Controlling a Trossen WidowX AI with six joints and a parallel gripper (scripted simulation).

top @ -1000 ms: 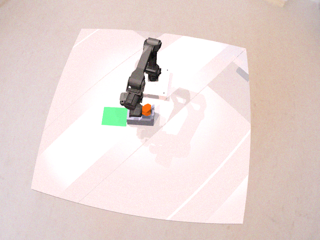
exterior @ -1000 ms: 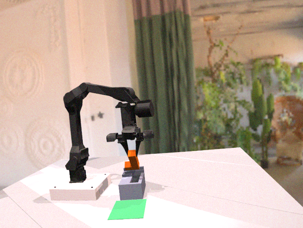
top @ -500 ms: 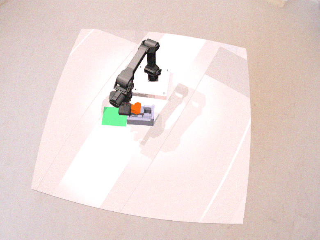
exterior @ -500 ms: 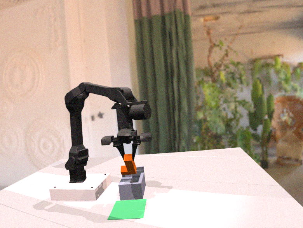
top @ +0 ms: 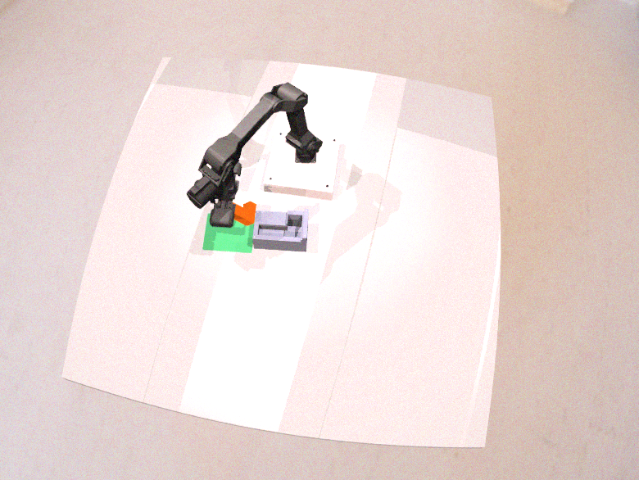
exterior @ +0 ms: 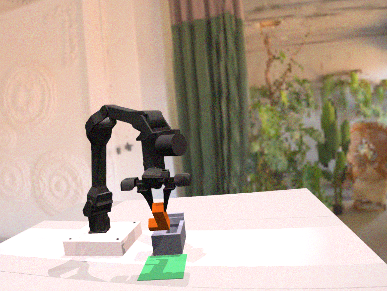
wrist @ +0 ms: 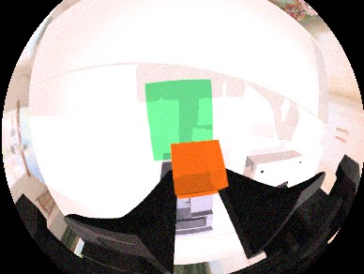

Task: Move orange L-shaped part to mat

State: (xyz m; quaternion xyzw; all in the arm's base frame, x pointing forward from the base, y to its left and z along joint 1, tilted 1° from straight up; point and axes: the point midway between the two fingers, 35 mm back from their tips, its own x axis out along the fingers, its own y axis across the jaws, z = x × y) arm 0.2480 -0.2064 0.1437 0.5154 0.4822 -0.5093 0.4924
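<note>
The green mat lies 17 cm below my gripper tip and 1 cm to the right of it. From my gripper tip the other things lie so: orange L-shaped part 3 cm to the left, 3 cm below, 1 cm behind.
</note>
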